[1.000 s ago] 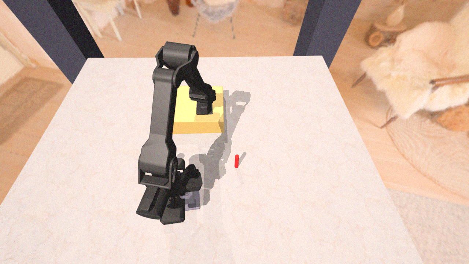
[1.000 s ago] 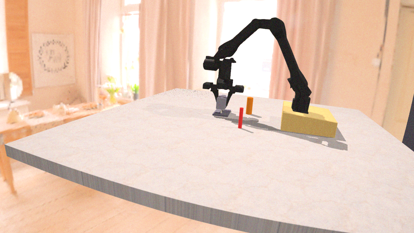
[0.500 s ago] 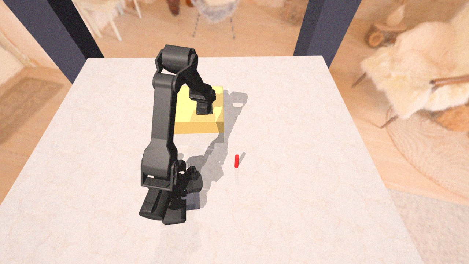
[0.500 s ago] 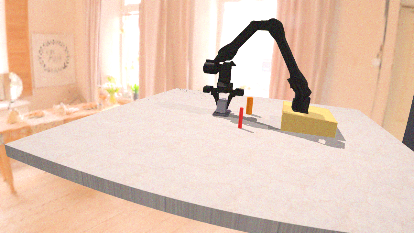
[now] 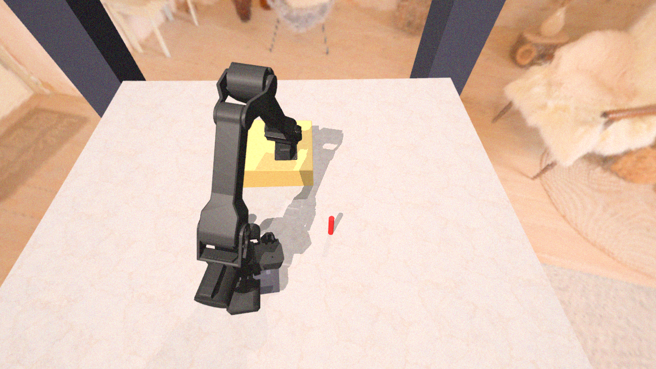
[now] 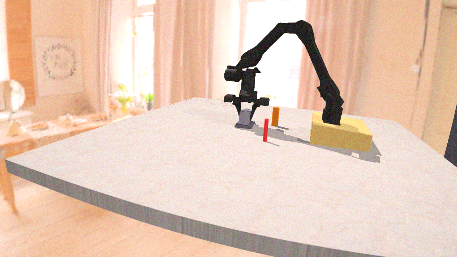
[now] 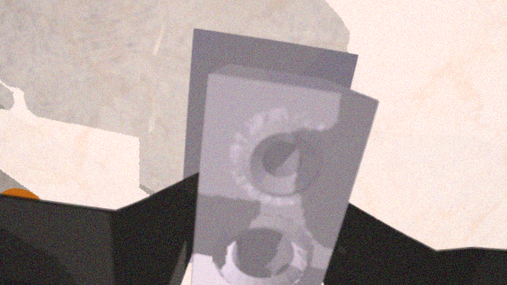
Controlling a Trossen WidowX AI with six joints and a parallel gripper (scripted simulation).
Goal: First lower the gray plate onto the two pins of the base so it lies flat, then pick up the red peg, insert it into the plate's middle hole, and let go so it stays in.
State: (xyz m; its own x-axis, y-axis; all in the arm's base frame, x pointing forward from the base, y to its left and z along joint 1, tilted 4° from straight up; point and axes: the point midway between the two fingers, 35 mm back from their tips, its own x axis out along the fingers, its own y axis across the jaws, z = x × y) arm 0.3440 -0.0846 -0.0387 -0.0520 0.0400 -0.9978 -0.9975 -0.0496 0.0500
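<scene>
My gripper tip is 10 mm above the base. Round my gripper tip: gray plate (30 mm above); orange cylinder (120 mm behind, 50 mm to the right, 20 mm above); red peg (110 mm behind, 200 mm to the left, 20 mm above).
</scene>
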